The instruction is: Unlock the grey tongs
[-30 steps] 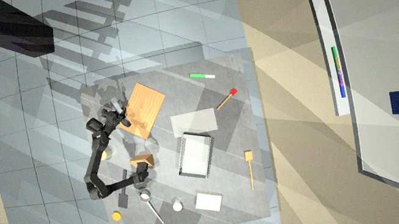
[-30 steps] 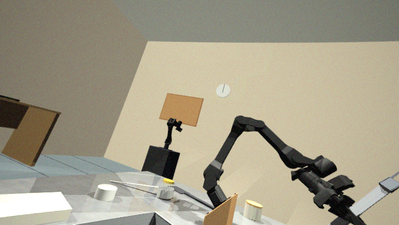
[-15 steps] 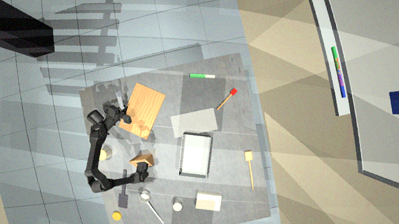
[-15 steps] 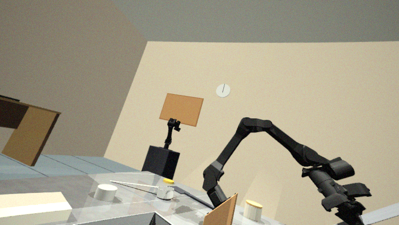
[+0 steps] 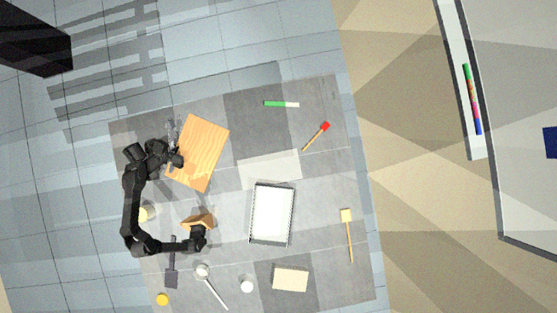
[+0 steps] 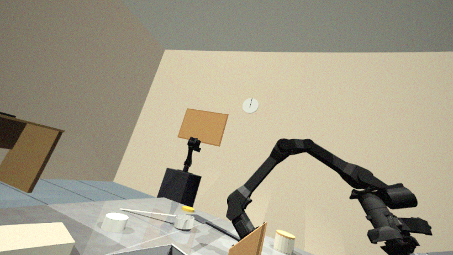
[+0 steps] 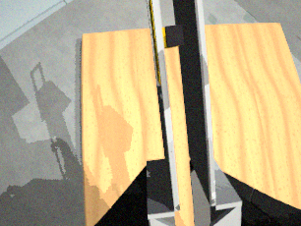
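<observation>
The wooden board lies 3 cm ahead of my gripper tip, 4 cm to the right of it and 13 cm below it. From my gripper tip the other things lie so: white box: 40 cm ahead, 80 cm to the right, 12 cm below; then roasting tin: 37 cm ahead, 43 cm to the right, 11 cm below; then dark spatula: 25 cm behind, 64 cm to the right, 13 cm below.
</observation>
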